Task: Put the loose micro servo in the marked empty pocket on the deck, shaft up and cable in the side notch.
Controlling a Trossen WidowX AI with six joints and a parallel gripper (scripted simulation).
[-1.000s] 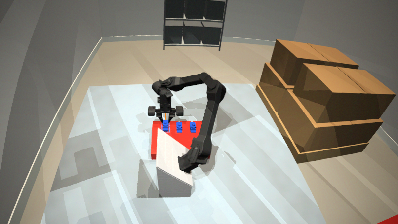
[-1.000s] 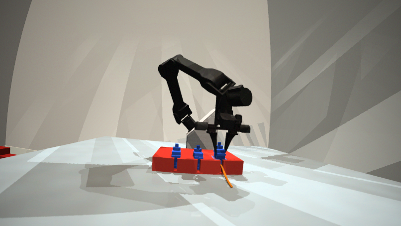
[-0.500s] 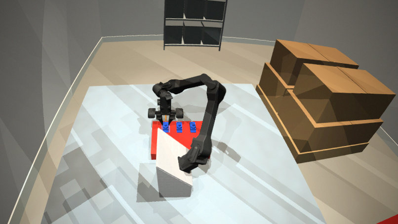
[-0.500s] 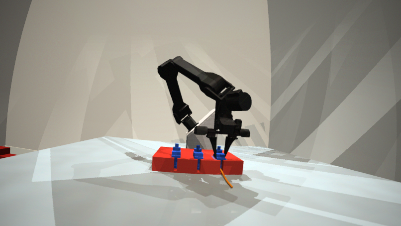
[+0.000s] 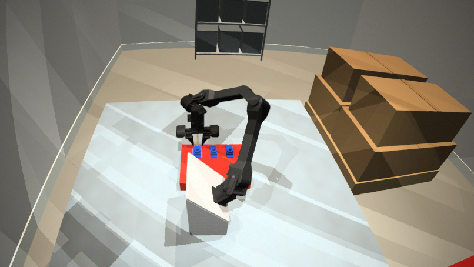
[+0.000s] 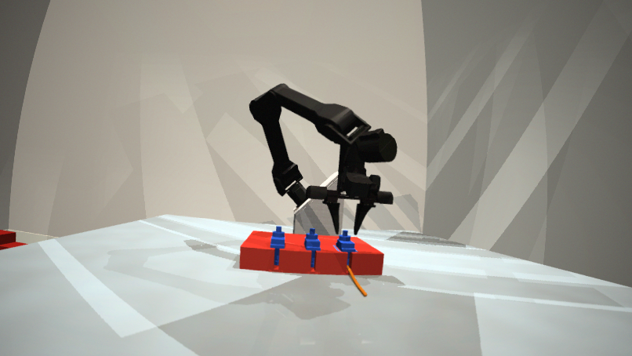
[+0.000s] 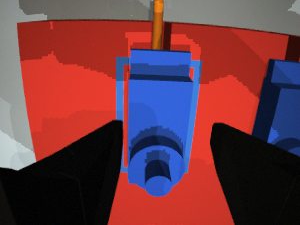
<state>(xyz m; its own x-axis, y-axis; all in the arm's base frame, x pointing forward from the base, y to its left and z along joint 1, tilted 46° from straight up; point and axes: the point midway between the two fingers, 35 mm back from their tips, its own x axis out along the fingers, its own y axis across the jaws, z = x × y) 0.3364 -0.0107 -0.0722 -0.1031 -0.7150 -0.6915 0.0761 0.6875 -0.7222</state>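
The red deck lies 12 cm behind my gripper tip, 6 cm to the right of it and 6 cm below it.
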